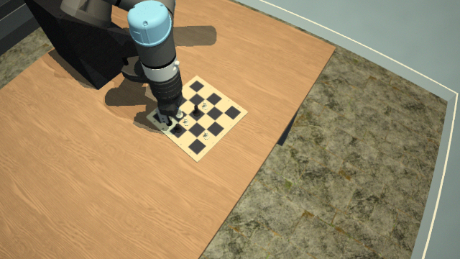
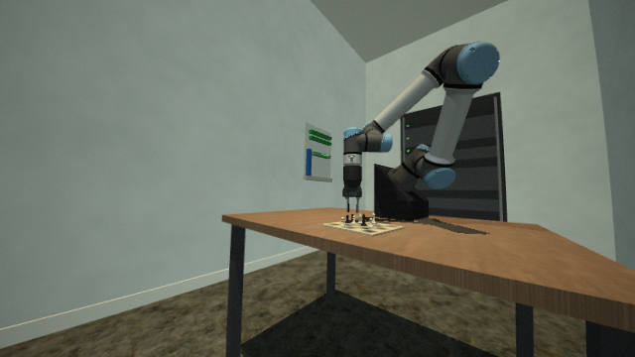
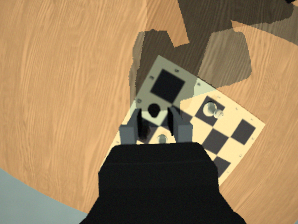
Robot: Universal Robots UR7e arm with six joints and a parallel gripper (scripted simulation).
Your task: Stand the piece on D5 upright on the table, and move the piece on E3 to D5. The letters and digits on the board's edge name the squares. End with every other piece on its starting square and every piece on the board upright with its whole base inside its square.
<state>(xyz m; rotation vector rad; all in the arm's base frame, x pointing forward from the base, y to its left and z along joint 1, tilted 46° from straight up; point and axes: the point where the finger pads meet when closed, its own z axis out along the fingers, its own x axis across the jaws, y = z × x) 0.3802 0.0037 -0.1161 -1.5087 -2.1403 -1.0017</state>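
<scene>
The chessboard is 5 cm ahead of my hand, 7 cm to the left of it and 6 cm below it.
</scene>
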